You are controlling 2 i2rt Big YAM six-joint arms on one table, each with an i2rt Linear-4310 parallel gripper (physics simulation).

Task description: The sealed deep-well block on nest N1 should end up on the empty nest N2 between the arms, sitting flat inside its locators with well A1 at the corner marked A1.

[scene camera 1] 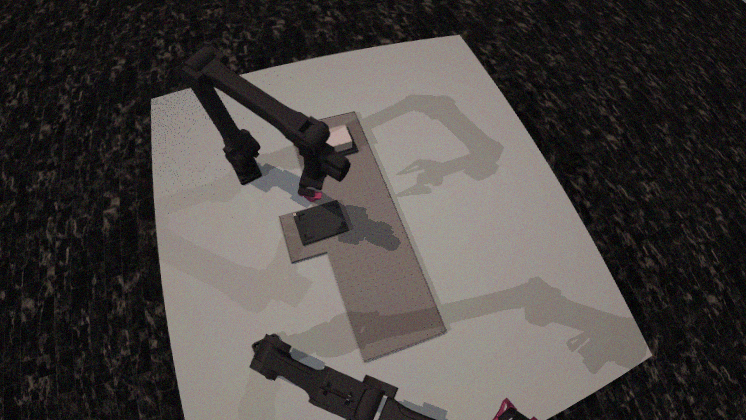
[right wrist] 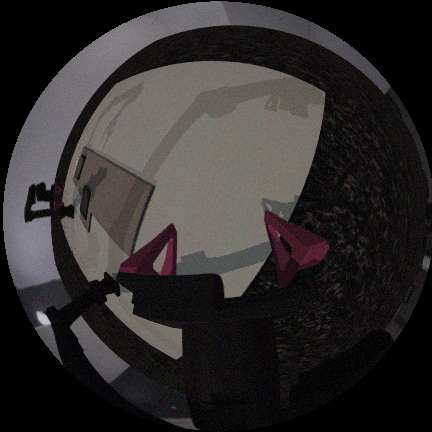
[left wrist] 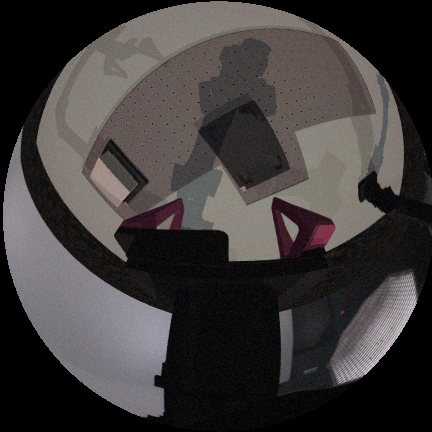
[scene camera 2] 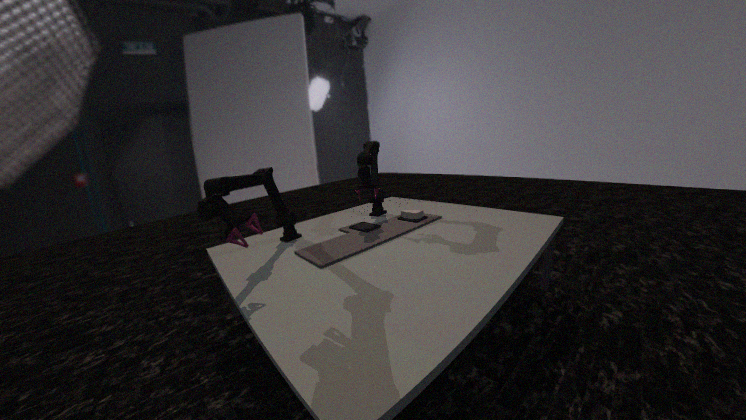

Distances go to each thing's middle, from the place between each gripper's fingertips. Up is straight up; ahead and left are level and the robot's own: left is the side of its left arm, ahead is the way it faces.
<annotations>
I see the pale deep-well block (left wrist: 108,174) 27 cm behind my right hand, 103 cm to the left of it and 18 cm below it.
Now: left hand 10 cm short of the pale deep-well block, 27 cm to the right of it and 13 cm above it.
</annotations>
